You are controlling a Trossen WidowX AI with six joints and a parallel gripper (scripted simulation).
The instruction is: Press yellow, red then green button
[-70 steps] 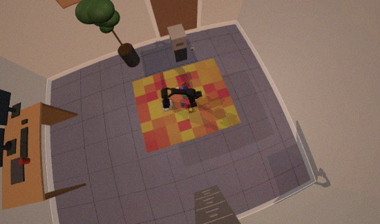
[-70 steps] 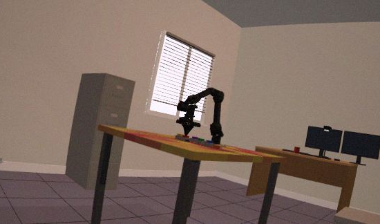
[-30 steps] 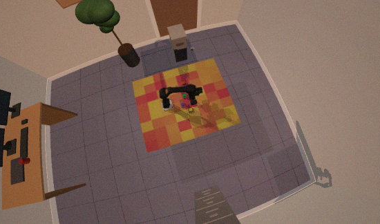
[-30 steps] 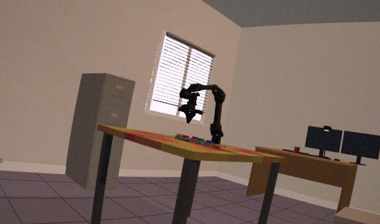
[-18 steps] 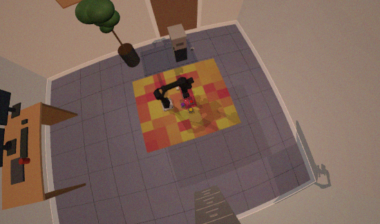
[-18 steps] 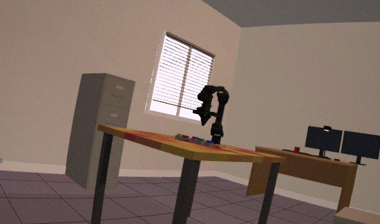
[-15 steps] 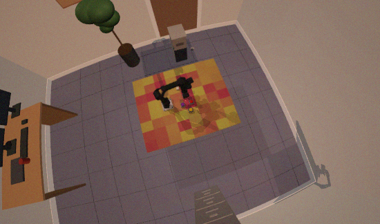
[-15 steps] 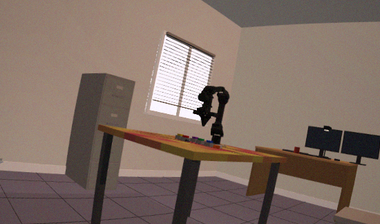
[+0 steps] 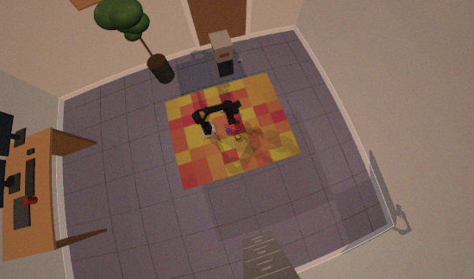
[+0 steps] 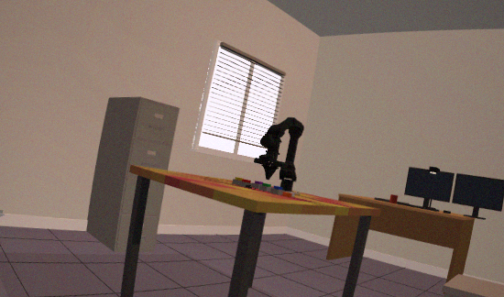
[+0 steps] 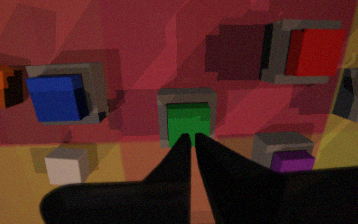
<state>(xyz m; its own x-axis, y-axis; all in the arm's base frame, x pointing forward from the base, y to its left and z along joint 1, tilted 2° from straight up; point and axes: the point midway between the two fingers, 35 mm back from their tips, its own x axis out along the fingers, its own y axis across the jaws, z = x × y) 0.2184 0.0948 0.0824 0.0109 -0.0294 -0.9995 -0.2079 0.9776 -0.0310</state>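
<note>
The green button lies 3 cm below my gripper tip. Round my gripper tip: purple button (3 cm behind, 11 cm to the right, 3 cm below); blue button (10 cm to the left, 3 cm below); red button (7 cm ahead, 8 cm to the right, 3 cm below).
</note>
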